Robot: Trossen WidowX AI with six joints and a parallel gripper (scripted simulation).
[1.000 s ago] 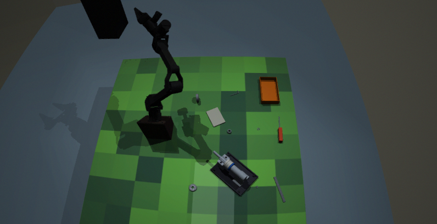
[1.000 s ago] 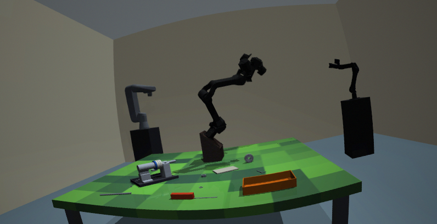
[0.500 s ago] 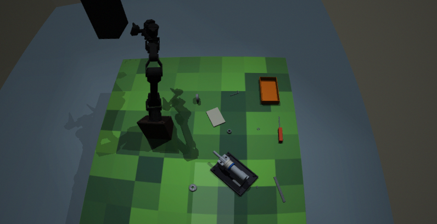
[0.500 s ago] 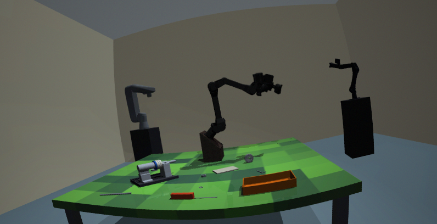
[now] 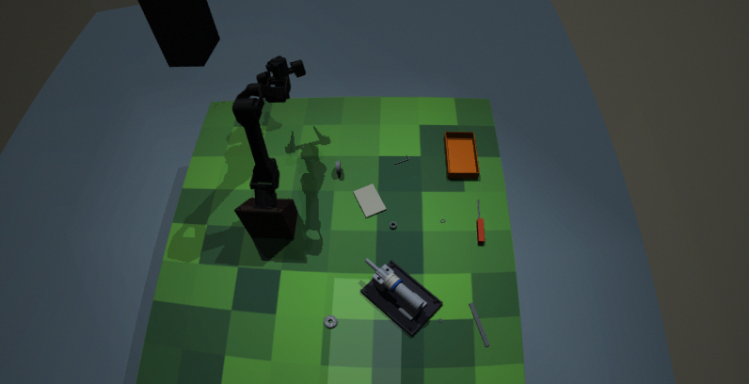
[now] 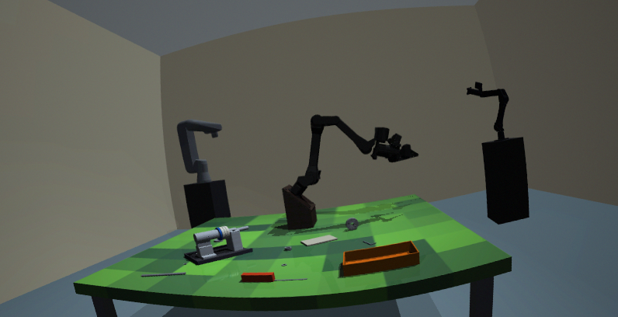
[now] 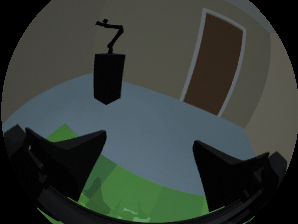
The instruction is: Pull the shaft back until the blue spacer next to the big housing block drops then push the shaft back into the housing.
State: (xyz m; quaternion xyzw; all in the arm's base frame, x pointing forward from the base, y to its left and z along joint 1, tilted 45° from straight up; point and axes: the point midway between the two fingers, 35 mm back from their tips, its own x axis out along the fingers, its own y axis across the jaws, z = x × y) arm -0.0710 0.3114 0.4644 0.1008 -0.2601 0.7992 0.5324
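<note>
Right now the shaft is 740 mm to the right of my gripper tip, 510 mm ahead of it and 170 mm below it. Round my gripper tip: white plate 420 mm to the right, 410 mm ahead, 250 mm below; orange tray 740 mm ahead, 240 mm below, 190 mm to the right; blue spacer 770 mm to the right, 550 mm ahead, 170 mm below.
</note>
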